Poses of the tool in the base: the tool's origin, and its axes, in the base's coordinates. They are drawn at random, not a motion.
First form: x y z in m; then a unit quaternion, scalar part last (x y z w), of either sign.
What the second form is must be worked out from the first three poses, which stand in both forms.
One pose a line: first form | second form
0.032 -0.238 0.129 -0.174 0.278 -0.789 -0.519 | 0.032 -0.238 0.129 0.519 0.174 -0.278 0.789
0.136 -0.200 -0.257 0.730 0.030 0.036 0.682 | 0.136 -0.200 -0.257 0.682 0.730 0.030 0.036
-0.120 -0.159 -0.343 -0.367 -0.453 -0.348 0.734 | -0.120 -0.159 -0.343 0.734 -0.367 -0.453 -0.348
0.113 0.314 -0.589 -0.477 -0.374 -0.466 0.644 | 0.113 0.314 -0.589 0.644 -0.477 -0.374 -0.466
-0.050 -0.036 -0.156 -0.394 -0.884 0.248 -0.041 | -0.050 -0.036 -0.156 0.041 0.394 0.884 -0.248
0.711 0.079 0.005 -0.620 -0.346 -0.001 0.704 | 0.711 0.079 0.005 0.704 -0.620 -0.346 -0.001
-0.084 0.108 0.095 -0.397 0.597 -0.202 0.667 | -0.084 0.108 0.095 0.667 -0.397 0.597 -0.202
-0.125 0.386 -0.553 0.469 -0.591 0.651 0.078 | -0.125 0.386 -0.553 0.078 0.469 -0.591 0.651
